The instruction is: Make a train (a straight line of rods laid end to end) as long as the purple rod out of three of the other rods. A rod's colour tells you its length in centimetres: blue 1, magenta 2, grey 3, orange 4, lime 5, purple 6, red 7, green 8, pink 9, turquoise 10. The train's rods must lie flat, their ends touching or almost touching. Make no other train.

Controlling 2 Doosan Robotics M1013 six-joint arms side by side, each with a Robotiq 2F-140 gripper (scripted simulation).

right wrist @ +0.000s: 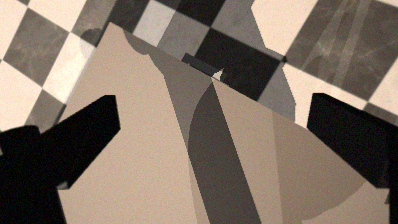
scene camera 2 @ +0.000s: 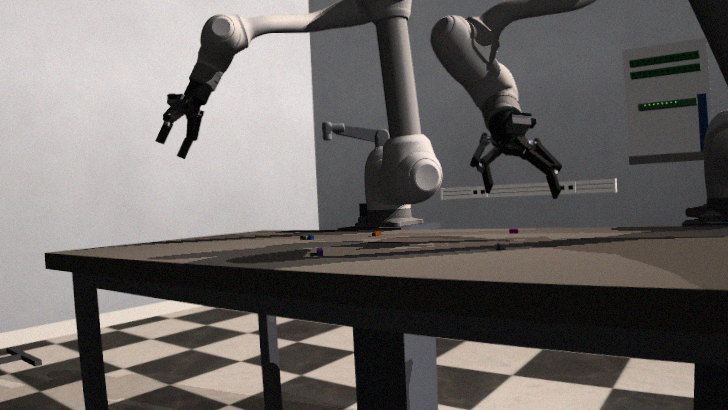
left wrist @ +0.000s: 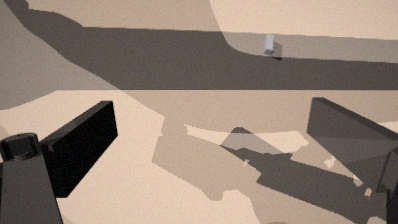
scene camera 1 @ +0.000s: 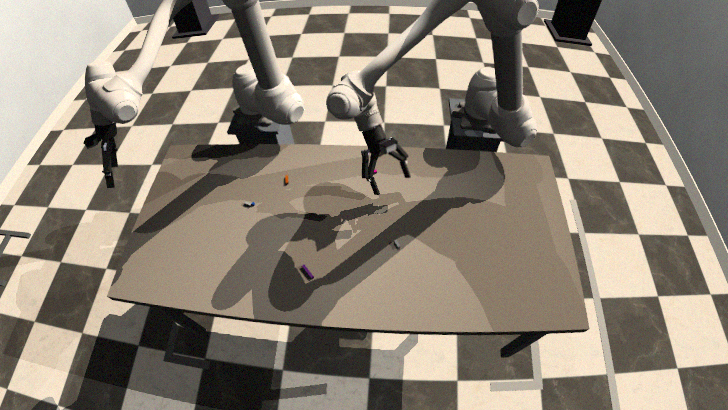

Path:
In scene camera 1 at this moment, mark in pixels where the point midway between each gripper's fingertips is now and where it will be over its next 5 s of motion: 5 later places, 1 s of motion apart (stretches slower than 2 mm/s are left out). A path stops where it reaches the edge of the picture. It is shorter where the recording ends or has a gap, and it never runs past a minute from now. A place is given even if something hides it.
My left gripper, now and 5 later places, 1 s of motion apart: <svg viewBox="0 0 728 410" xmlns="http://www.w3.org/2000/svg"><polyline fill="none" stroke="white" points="393,185 457,201 536,186 556,167 559,125 544,101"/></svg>
My right gripper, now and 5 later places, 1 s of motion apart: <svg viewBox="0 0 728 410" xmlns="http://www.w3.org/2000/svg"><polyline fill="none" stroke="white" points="112,176 184,197 244,192 270,181 289,178 352,175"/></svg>

